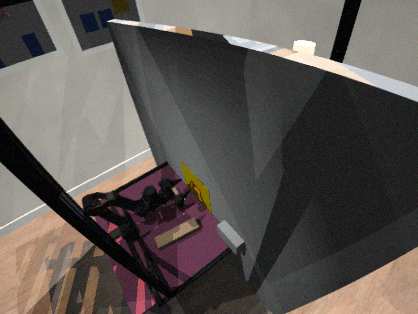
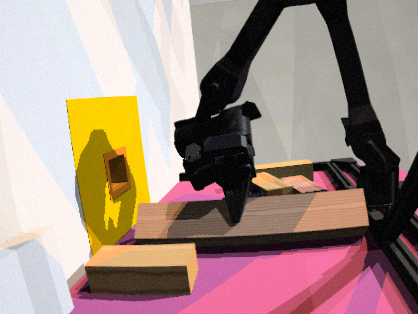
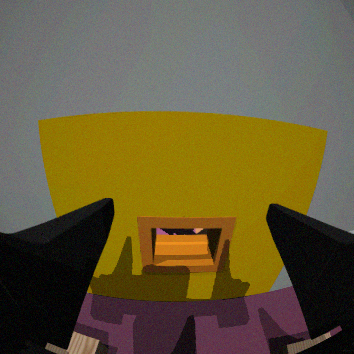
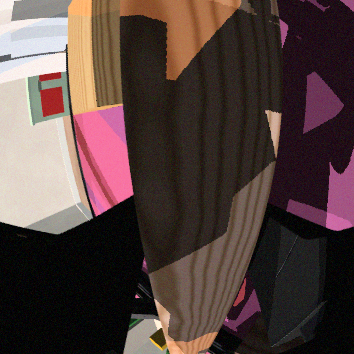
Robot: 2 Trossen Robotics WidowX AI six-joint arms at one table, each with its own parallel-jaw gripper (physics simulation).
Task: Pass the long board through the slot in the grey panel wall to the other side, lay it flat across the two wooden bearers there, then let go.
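Frame: origin at the left arm's base, x left, y back, z up, level; millimetres.
Seen in the pictures: left gripper, between the fingertips: [image 1: 185,184] [image 3: 194,210]; right gripper, between the fingertips: [image 2: 239,228] [image 4: 191,197]; left arm's base, origin of its link: [image 1: 131,236]; right arm's base, origin of its link: [image 2: 379,201].
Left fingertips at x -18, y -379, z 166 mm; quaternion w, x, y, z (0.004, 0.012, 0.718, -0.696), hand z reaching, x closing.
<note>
Pixels of each thing's top centre, then the offset from my left fingertips to it. "spot": a spot on its surface instead. Level surfaces: height alone.
- long wooden board, centre of its top: [image 4: 142,274] [image 2: 248,198] dz -117, dx -64, dy -322 mm
- pink mat, height of its surface: dz -185 mm
- yellow patch, a spot on its surface: [image 2: 102,124] spot: dz +6, dx -38, dy -106 mm
- orange-framed slot, a spot on its surface: [image 2: 111,187] spot: dz -95, dx -39, dy -106 mm
- wooden bearer, centre of its top: [image 1: 176,232] dz -147, dx -125, dy +166 mm
- wooden block, centre of its top: [image 4: 76,43] [image 2: 140,255] dz -147, dx -181, dy -199 mm
- grey block, a spot on its surface: [image 1: 229,237] spot: dz -84, dx -338, dy -11 mm
My right gripper [image 2: 236,218] [image 4: 191,197] is shut on the long wooden board [image 2: 270,215] [image 4: 200,158], gripping it across its width near the middle. The board is level, just above the pink mat [image 2: 270,280]. Its left end lies near the yellow patch [image 2: 102,124] on the panel wall [image 2: 99,47], lower than the orange-framed slot [image 2: 111,187]. On the other side, my left gripper [image 1: 183,187] [image 3: 194,210] is open and empty, facing the slot [image 3: 186,222] in the yellow patch [image 1: 196,187] [image 3: 175,158]. One wooden bearer [image 1: 176,232] lies on the mat [image 1: 198,255] below the left arm.
A wooden block [image 2: 142,268] lies on the mat in front of the board's left end. More wooden blocks [image 2: 270,184] [image 2: 284,168] lie behind the board. A grey block [image 1: 229,237] sticks out at the foot of the grey panel wall [image 1: 226,124]. A black post [image 1: 99,240] crosses the foreground.
</note>
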